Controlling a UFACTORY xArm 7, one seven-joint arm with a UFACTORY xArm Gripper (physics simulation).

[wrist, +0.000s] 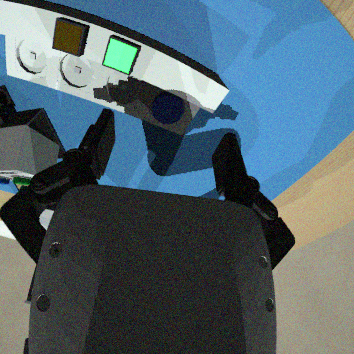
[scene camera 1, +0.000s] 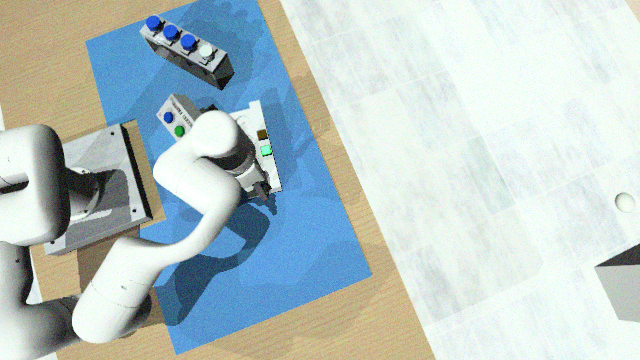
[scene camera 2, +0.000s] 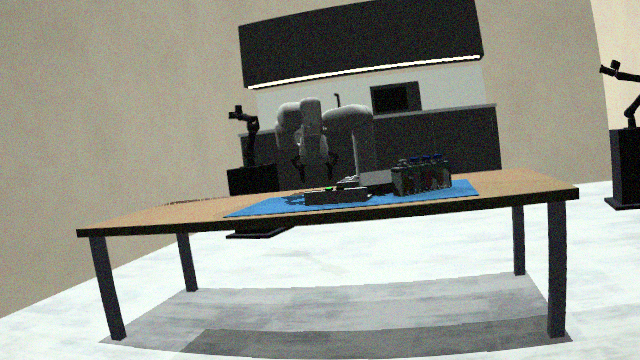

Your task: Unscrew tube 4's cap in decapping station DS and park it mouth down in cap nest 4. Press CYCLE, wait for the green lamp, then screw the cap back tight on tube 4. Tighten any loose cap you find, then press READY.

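Places are measured from the arm's base along level axes (x ahead, y left, z up), in millimetres.
Pixels of known places: gripper, between the fingertips: [wrist: 168, 133] [scene camera 2: 316, 181]; arm's base, origin of its link: [scene camera 1: 75, 194].
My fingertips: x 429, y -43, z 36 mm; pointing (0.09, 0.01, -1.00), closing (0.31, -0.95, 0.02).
Note:
Ahead of a thing's pixels: the offset from my fingertips to its middle. "pt": to the spot under its first point. Level surfaces: height alone.
The white cap nest block {dx +0, dy +75, dz -49 mm} [scene camera 1: 256, 108] [wrist: 212, 93] [scene camera 2: 336, 196] lies on the blue mat. A blue cap {dx -8, dy -3, dz -63 mm} [wrist: 168, 107] sits in its end nest, in shadow; my arm hides it in scene camera 1. The green lamp {dx +29, dy +57, dz -23 mm} [scene camera 1: 266, 150] [wrist: 121, 54] is lit, and the amber lamp {dx +27, dy +97, dz -23 mm} [scene camera 1: 262, 134] [wrist: 70, 36] is dark. My gripper [scene camera 1: 265, 194] [scene camera 2: 316, 178] [wrist: 168, 133] is open and empty, pointing down above the cap's end of the block. In the tube rack {dx -122, dy +351, dz -24 mm} [scene camera 1: 186, 59] [scene camera 2: 421, 180], three tubes have blue caps and the end tube [scene camera 1: 205, 52] has a pale top. Cap tightness cannot be told.
The button box {dx -150, dy +168, dz -34 mm} [scene camera 1: 186, 109] [wrist: 27, 149], with a blue button {dx -180, dy +177, dz -12 mm} [scene camera 1: 168, 117] and a green button {dx -158, dy +138, dz -12 mm} [scene camera 1: 179, 131], stands between the rack and my arm's base plate [scene camera 1: 107, 150]. A small dark fixture {pt dx -88, dy +212, dz -75 mm} [scene camera 1: 212, 107] shows behind the box. The blue mat {dz -76 mm} [scene camera 1: 310, 250] lies on a wooden table {dz -79 mm} [scene camera 1: 395, 300].

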